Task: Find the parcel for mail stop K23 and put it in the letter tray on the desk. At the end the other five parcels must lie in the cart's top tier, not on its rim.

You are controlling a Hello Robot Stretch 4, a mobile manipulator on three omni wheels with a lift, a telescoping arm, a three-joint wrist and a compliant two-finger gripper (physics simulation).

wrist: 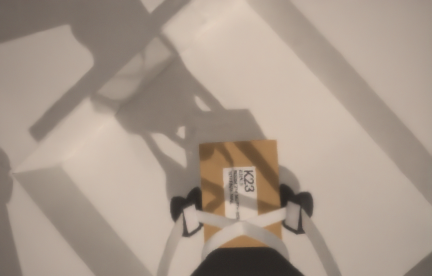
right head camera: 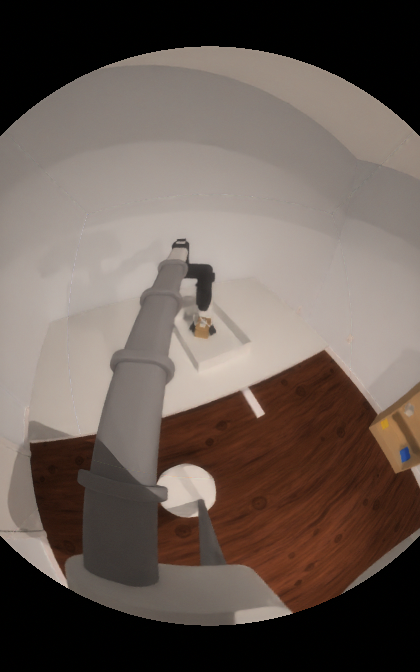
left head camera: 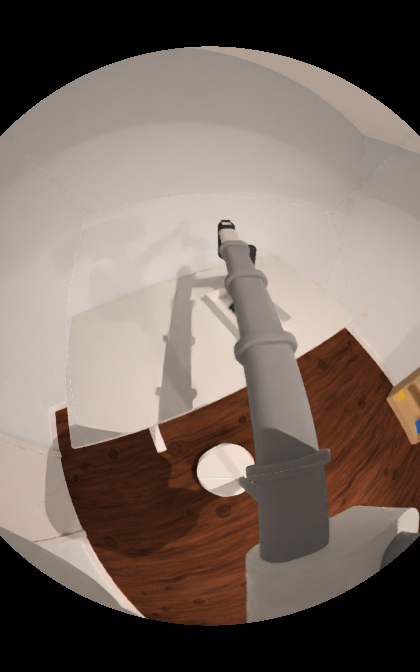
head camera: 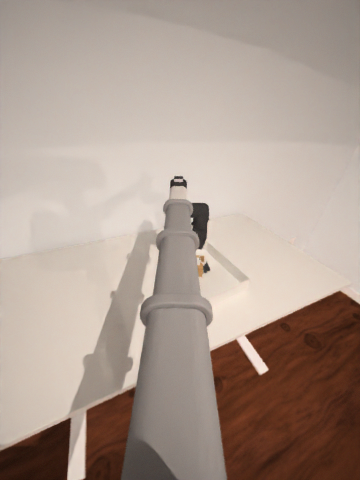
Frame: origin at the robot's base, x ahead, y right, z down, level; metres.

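Seen in the pictures: gripper, fingertip midpoint: [wrist: 240,201].
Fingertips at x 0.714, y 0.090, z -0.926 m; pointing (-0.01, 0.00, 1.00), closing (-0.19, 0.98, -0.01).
Pixels of each thing's top centre, then the offset from my fingertips to it. Level surfaces: height alone.
- brown K23 parcel, middle of its top: [wrist: 240,200] [head camera: 197,261] dx +0.012, dy +0.002, dz -0.049 m
- white letter tray, middle of its top: [wrist: 271,233] [head camera: 201,263] dx -0.014, dy +0.018, dz -0.059 m
- white desk, its level: dz +0.004 m
The brown K23 parcel [head camera: 201,270] [right head camera: 202,331] [wrist: 235,156] has its white label facing the wrist camera. My gripper [right head camera: 202,328] [wrist: 240,201] is shut on it, one dark fingertip on each side. The parcel is inside the outline of the white letter tray [head camera: 230,294] [left head camera: 220,315] [right head camera: 225,358] [wrist: 85,220], low over its floor, with its shadow close beside it. I cannot tell whether it touches the floor. The tray lies on the white desk [head camera: 50,310] [left head camera: 120,360] [right head camera: 285,325]. The other five parcels cannot be made out.
The arm [head camera: 177,370] [left head camera: 280,400] [right head camera: 132,400] reaches over the desk and hides part of the tray in the head and left head views. A wall stands behind the desk. A round white object [left head camera: 222,470] [right head camera: 189,487] and a tan box-like piece [left head camera: 402,415] [right head camera: 387,442] are nearby.
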